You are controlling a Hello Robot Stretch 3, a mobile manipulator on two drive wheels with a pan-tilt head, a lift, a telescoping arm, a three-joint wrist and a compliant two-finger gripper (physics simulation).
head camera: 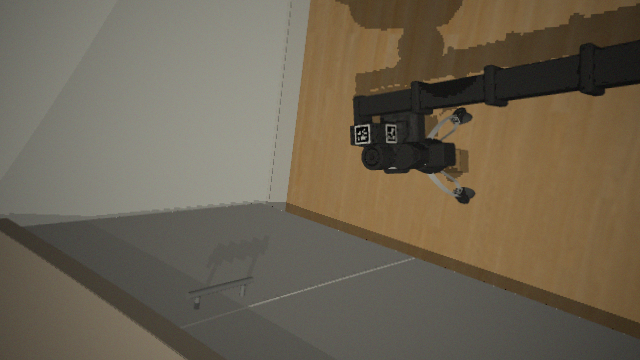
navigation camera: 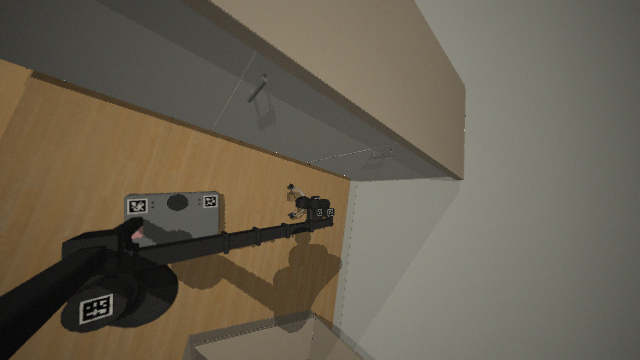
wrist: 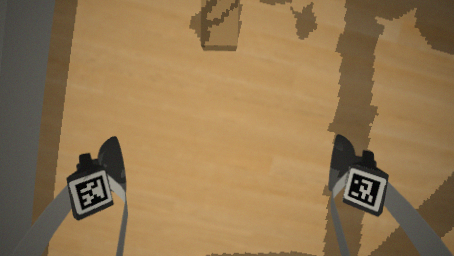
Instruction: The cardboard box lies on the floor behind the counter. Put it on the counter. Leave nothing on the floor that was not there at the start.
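The small brown cardboard box lies on the floor. The gripper body hides part of it in the head view, and the top edge cuts it off in the wrist view. My gripper is open and empty, pointing down above the floor. In the wrist view the box is beyond the fingertips, between their lines and left of the middle. The counter has a beige top and a grey cabinet front, which runs along one side of the box.
The extended black arm reaches over the floor. The grey robot base stands behind the gripper. A pale wall closes the far end. A beige, walled structure is opposite the counter. A handle sticks out from the cabinet.
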